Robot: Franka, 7 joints.
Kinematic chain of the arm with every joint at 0, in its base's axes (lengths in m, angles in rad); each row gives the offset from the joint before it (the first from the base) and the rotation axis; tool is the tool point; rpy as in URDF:
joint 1: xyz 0 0 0.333 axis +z
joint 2: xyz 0 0 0 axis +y
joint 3: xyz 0 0 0.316 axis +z
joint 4: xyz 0.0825 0 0 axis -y
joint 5: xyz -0.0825 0 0.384 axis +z
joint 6: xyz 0 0 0 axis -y
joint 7: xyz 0.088 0 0 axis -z
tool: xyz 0 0 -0.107 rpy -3.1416 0 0
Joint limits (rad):
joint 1: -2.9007..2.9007
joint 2: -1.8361..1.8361
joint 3: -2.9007..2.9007
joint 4: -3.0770..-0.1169
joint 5: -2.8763..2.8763
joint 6: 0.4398..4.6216
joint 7: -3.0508..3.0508
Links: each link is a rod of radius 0.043 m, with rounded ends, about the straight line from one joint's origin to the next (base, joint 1, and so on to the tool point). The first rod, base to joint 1, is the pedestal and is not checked.
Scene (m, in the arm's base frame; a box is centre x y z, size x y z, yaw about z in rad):
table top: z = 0
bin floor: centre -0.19 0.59 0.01 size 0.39 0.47 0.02 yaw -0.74
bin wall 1: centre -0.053 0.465 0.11 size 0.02 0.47 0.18 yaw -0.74
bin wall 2: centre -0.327 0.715 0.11 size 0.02 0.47 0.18 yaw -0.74
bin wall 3: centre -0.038 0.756 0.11 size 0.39 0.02 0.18 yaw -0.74
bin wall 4: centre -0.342 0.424 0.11 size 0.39 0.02 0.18 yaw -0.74
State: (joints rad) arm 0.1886 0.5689 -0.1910 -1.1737 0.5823 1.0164 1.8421
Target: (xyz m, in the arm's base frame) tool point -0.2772 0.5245 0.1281
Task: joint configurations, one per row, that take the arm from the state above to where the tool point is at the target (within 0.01 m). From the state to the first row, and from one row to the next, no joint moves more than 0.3 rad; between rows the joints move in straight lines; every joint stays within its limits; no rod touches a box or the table.
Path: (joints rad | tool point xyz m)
1: 0.4288 0.6058 -0.0205 -1.2339 0.6058 1.0144 1.8421 | 0.5433 0.3237 0.4088
2: 0.6690 0.6427 0.1500 -1.2940 0.6292 1.0124 1.8421 | 0.3821 0.4948 0.3765
3: 0.9092 0.6796 0.3205 -1.3542 0.6527 1.0105 1.8421 | 0.1687 0.5920 0.3556
4: 1.1495 0.7165 0.4910 -1.4143 0.6762 1.0085 1.8421 | -0.0631 0.6015 0.3471
5: 1.3897 0.7534 0.6615 -1.4745 0.6996 1.0065 1.8421 | -0.2772 0.5245 0.3511
6: 1.4302 0.9349 0.5922 -1.4581 0.6993 1.1145 1.8421 | -0.2776 0.5362 0.2428
7: 1.4708 1.1163 0.5229 -1.4417 0.6990 1.2225 1.8421 | -0.2772 0.5245 0.1281

